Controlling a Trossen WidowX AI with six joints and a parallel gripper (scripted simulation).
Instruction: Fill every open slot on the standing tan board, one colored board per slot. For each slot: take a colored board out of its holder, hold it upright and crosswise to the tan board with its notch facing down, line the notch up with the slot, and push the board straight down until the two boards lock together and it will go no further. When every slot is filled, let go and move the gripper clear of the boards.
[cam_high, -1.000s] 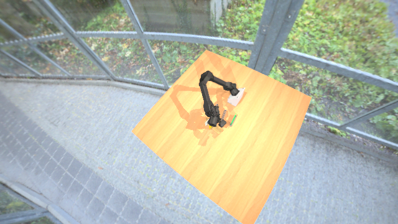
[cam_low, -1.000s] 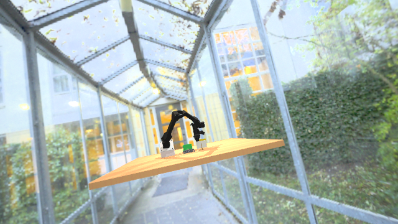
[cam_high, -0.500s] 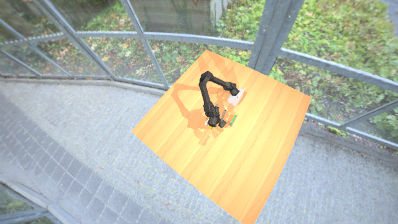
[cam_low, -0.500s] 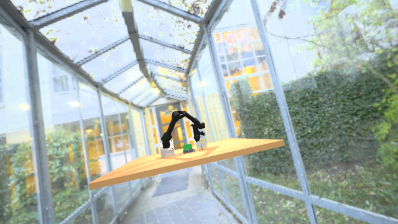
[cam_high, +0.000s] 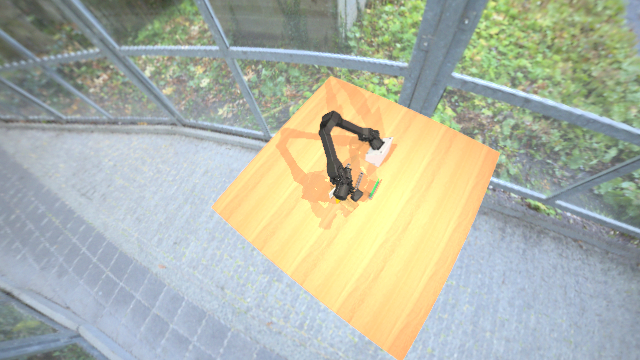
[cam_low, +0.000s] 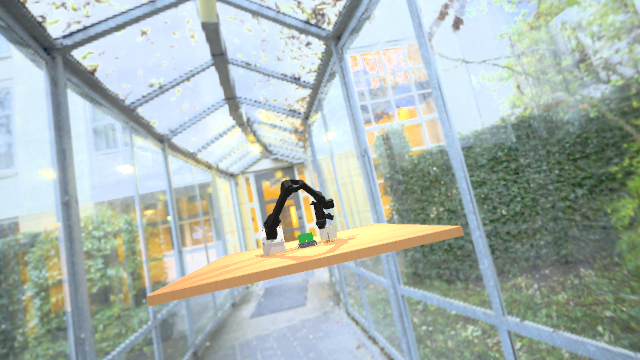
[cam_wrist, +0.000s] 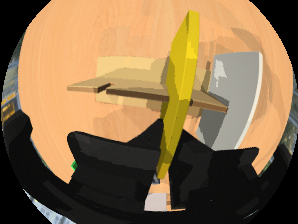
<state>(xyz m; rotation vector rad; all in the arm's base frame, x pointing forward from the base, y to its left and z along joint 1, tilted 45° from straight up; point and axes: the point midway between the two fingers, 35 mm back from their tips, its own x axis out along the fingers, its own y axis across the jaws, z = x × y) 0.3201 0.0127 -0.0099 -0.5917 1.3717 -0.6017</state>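
Right now my gripper tip is 3 cm short of the yellow board. From my gripper tip the other things lie so: green board: 12 cm behind, 11 cm to the left, 1 cm below; then tan board: 3 cm ahead, 1 cm below; then grey board: 5 cm to the right, 3 cm ahead.
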